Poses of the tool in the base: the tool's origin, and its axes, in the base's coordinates. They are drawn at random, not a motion.
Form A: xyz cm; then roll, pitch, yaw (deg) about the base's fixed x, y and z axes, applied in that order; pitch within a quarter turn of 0, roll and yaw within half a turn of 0.
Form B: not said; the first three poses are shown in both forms.
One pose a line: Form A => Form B
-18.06 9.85 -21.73 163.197 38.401 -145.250 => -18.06 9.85 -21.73 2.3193 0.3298 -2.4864
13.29 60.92 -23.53 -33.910 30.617 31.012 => 13.29 60.92 -23.53 0.7382 0.0749 -0.7724
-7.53 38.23 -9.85 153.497 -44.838 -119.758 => -7.53 38.23 -9.85 2.0866 -0.7762 2.6666
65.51 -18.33 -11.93 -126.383 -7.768 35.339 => 65.51 -18.33 -11.93 -0.4907 -0.4118 -2.2671
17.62 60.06 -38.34 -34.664 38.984 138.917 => 17.62 60.06 -38.34 2.7086 -0.8692 0.1378
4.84 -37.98 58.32 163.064 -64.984 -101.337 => 4.84 -37.98 58.32 1.6643 -0.4735 2.0427
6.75 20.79 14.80 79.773 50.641 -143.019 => 6.75 20.79 14.80 2.3617 -0.7777 -1.4121
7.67 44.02 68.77 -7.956 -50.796 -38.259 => 7.67 44.02 68.77 -0.9523 -0.5432 -0.7506
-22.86 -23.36 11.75 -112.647 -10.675 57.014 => -22.86 -23.36 11.75 -0.6610 -0.8261 -2.1631
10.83 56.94 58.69 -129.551 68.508 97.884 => 10.83 56.94 58.69 -1.6396 -0.7512 1.8957
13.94 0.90 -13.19 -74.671 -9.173 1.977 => 13.94 0.90 -13.19 -0.1455 -0.0755 -1.3060
